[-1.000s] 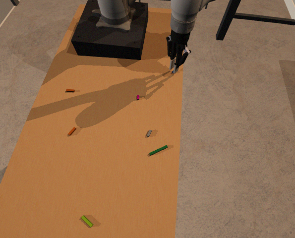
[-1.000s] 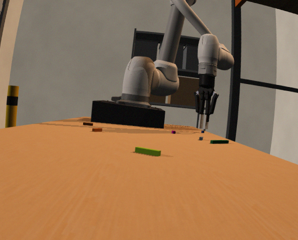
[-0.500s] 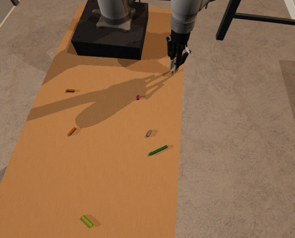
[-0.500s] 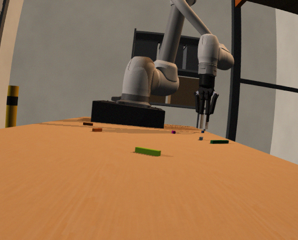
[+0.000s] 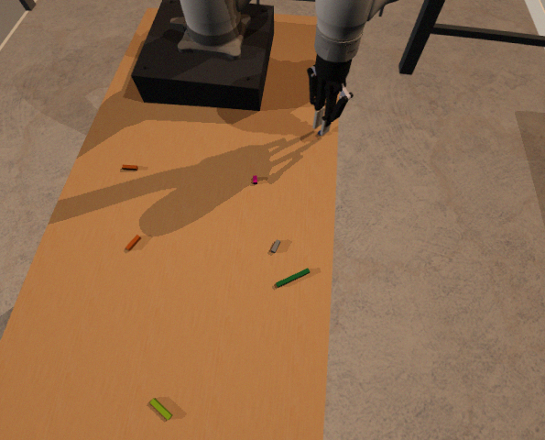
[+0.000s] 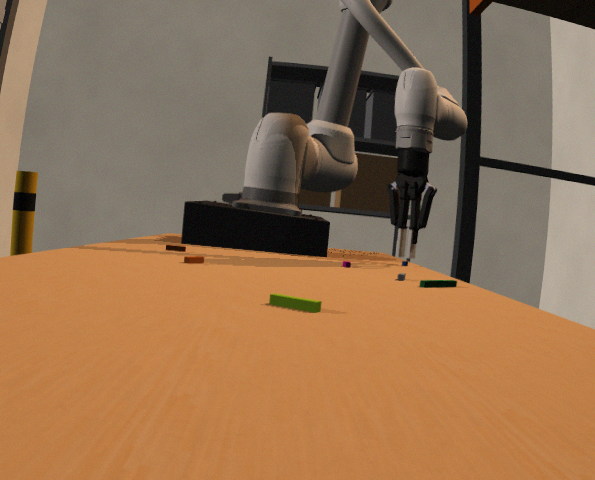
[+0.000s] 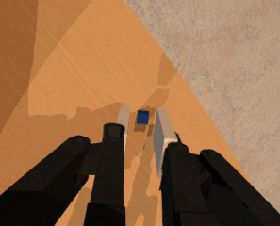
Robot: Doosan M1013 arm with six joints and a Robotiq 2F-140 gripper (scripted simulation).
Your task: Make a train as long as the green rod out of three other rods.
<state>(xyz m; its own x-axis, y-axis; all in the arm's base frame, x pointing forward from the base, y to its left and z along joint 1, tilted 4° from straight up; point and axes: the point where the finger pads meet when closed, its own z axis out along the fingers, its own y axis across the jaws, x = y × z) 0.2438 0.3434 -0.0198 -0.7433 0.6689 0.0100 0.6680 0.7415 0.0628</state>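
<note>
My gripper is now 50 mm above the blue rod. Also, from my hand: green rod: 420 mm ahead, 20 mm to the right, 50 mm below; magenta rod: 180 mm ahead, 150 mm to the right, 50 mm below; grey rod: 350 mm ahead, 70 mm to the right, 50 mm below.
</note>
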